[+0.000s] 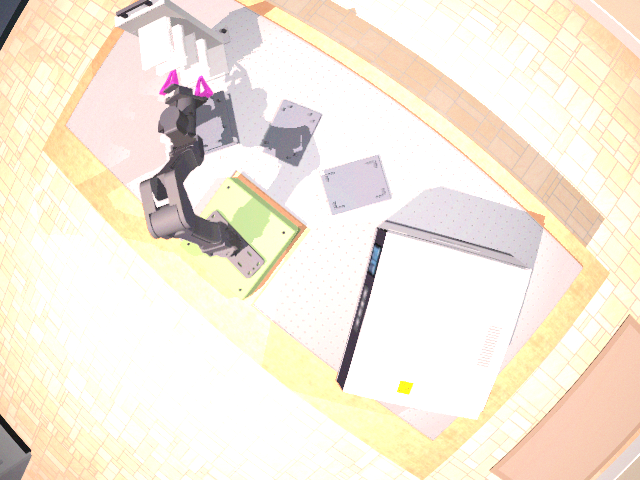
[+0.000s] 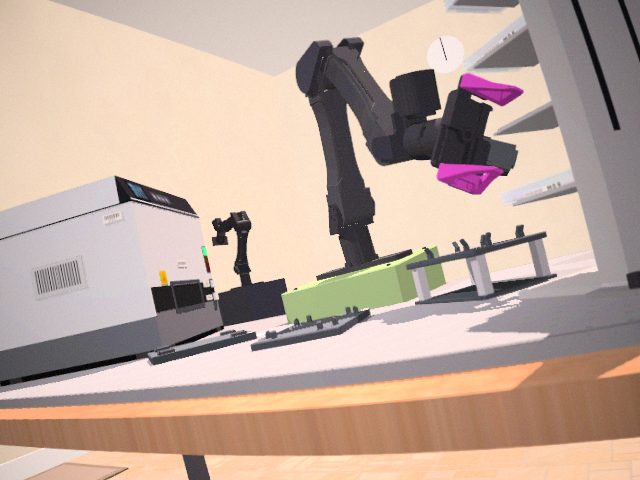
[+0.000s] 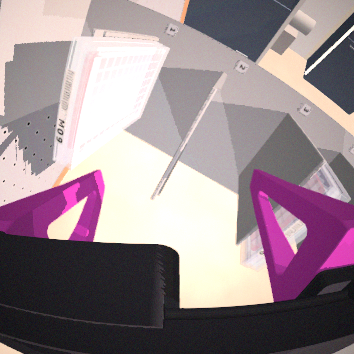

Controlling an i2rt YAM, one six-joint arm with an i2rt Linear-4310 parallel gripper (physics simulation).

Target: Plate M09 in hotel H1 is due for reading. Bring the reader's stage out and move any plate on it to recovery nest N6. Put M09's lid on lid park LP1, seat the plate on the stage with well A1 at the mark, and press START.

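Places are measured from the arm's base along level axes (x ahead, y left, z up), in millimetres.
Where they show: gripper, between the fingertips: [image 1: 186, 72] [image 3: 176, 177]; arm's base, origin of its link: [image 1: 231, 244] [image 2: 363, 267].
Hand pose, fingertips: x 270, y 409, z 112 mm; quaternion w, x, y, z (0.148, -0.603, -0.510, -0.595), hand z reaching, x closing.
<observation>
Things, the pixels of their centre, and the offset from my fingertips. "spot": a spot on its surface instead.
- hotel, middle of its body: [image 3: 242, 142] [image 2: 565, 55] [image 1: 173, 41] 44 mm ahead, 86 mm left, 44 mm up
- reader, middle of its body: [image 1: 434, 315] [image 2: 108, 280] 3 mm back, 902 mm right, 10 mm down
- nearer, middle of its body: [image 2: 314, 324] [image 1: 289, 131] 50 mm ahead, 301 mm right, 172 mm down
- farther, middle of its body: [image 2: 199, 344] [image 1: 355, 185] 67 mm ahead, 532 mm right, 173 mm down
- plate, a spot on its surface: [image 3: 325, 185] spot: 41 mm back, 24 mm left, 74 mm up
- Shelf 2, a spot on its surface: [image 3: 187, 137] spot: 12 mm back, 22 mm left, 6 mm down
Plate M09 [image 2: 537, 190] [image 3: 112, 95] lies on the lowest shelf, marked 1, of the hotel [image 1: 175, 14] [image 2: 566, 129] [image 3: 130, 17]; its label faces out and it appears to have a clear lid. My gripper [image 1: 187, 77] [image 2: 511, 131] [image 3: 176, 177] is open and empty, in front of the hotel and above M09's level, apart from the plate. The reader [image 1: 439, 320] [image 2: 77, 273] stands at the far end of the bench; its stage does not show outside it. Its control panel [image 1: 361, 304] [image 2: 160, 197] shows, but START is too small to read.
A raised stand [image 1: 231, 121] [image 2: 483, 276] is beside the hotel. Two low nests, the nearer [image 1: 305, 116] [image 2: 315, 330] and the farther [image 1: 356, 186] [image 2: 206, 345], lie towards the reader; their labels are unreadable. Another plate [image 3: 325, 185] is on shelf 3. Shelf 2 [image 3: 187, 137] shows edge-on.
</observation>
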